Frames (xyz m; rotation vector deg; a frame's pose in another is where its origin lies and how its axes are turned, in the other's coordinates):
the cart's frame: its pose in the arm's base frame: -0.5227 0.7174 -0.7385 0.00 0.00 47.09
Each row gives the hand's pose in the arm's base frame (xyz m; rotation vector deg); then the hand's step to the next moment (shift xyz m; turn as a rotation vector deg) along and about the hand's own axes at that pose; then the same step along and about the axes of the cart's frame.
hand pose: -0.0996 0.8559 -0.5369 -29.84 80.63 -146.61
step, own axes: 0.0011 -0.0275 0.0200 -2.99 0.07 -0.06
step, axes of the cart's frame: 0.0039 -0.0060 0.0333 2.56 -1.36 -0.74
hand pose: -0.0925 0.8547 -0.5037 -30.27 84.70 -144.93
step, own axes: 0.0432 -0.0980 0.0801 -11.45 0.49 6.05
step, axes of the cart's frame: -0.0258 -0.0159 0.1303 7.63 -10.47 -0.22
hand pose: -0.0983 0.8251 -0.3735 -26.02 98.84 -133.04
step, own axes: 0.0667 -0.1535 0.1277 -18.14 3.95 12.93
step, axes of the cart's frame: -0.0766 -0.0533 0.1887 10.04 -20.12 -2.48
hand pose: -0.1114 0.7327 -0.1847 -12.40 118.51 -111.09
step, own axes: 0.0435 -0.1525 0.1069 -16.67 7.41 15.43
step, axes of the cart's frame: -0.1075 -0.0707 0.1415 7.98 -21.65 -6.20
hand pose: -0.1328 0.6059 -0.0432 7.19 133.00 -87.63
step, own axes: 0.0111 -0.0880 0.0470 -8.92 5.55 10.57
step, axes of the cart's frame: -0.0737 -0.0382 0.0564 3.89 -13.29 -5.51
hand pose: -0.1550 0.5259 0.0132 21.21 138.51 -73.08
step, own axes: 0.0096 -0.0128 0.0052 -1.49 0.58 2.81
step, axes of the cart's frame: -0.0166 0.0018 0.0024 -0.07 -3.00 -1.21
